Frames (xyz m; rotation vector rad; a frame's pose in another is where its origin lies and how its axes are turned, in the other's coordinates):
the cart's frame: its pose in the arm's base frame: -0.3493 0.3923 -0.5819 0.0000 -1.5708 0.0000
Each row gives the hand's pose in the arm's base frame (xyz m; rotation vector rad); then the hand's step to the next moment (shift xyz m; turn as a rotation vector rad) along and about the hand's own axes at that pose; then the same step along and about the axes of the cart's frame.
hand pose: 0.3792 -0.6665 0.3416 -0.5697 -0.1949 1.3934
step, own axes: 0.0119 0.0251 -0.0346 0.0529 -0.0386 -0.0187
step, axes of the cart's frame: -0.0440 0.0041 0.0039 -0.0076 0.0433 -0.0520
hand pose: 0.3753 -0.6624 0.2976 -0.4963 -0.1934 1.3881
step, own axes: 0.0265 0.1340 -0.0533 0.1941 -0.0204 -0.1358
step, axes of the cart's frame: -0.1106 0.0272 0.0923 -0.1410 0.1562 -0.1106
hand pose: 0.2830 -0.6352 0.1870 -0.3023 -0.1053 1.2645
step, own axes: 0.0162 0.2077 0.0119 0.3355 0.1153 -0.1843
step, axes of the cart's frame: -0.0485 0.0730 0.1894 -0.2380 0.3187 -0.0402
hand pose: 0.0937 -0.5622 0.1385 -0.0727 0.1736 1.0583
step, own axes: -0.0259 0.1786 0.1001 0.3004 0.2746 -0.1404
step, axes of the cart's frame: 0.1073 0.0794 0.1573 -0.1847 0.3728 0.1108
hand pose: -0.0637 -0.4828 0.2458 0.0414 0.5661 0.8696
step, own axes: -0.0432 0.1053 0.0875 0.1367 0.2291 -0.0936
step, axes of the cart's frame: 0.1215 0.0539 0.0543 -0.0824 0.2321 0.1389
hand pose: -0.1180 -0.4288 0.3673 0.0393 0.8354 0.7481
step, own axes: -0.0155 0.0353 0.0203 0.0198 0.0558 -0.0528
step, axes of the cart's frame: 0.0351 0.0219 0.0135 -0.0318 0.0407 0.0602
